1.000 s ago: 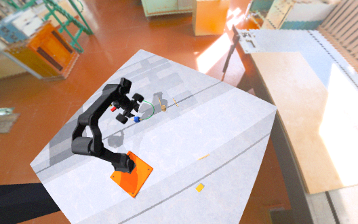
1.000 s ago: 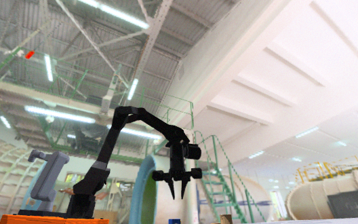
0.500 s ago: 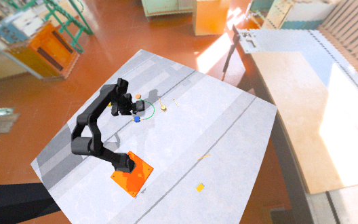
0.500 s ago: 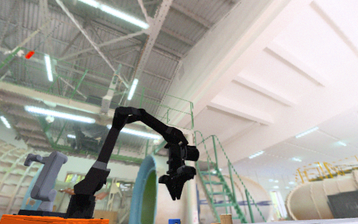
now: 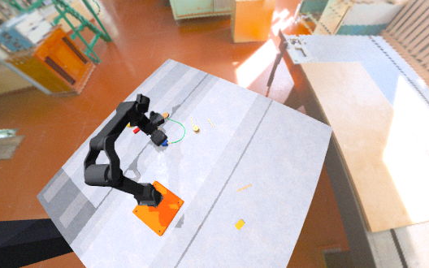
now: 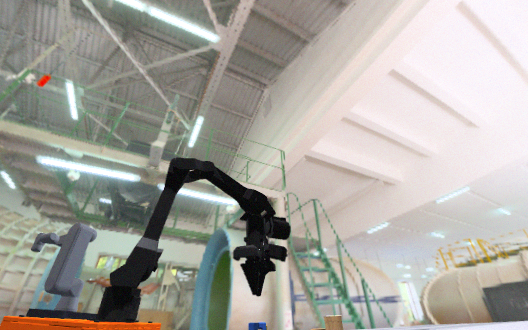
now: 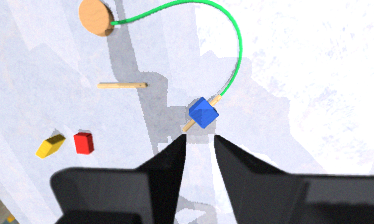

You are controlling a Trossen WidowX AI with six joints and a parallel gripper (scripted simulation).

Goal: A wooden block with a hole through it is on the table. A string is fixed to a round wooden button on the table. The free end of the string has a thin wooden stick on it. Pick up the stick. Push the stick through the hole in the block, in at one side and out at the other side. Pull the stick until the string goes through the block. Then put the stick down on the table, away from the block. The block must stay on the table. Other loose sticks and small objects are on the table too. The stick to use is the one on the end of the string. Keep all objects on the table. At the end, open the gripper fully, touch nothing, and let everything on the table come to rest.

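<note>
My gripper tip is 70 mm above the blue cube and 10 mm to the left of it. The rest, counted from my gripper tip: thin wooden stick (80 mm below, 20 mm to the right, 10 mm ahead); then tan wooden block (160 mm ahead, 120 mm to the right, 70 mm below); then round wooden button (150 mm ahead, 110 mm to the left, 80 mm below).
</note>
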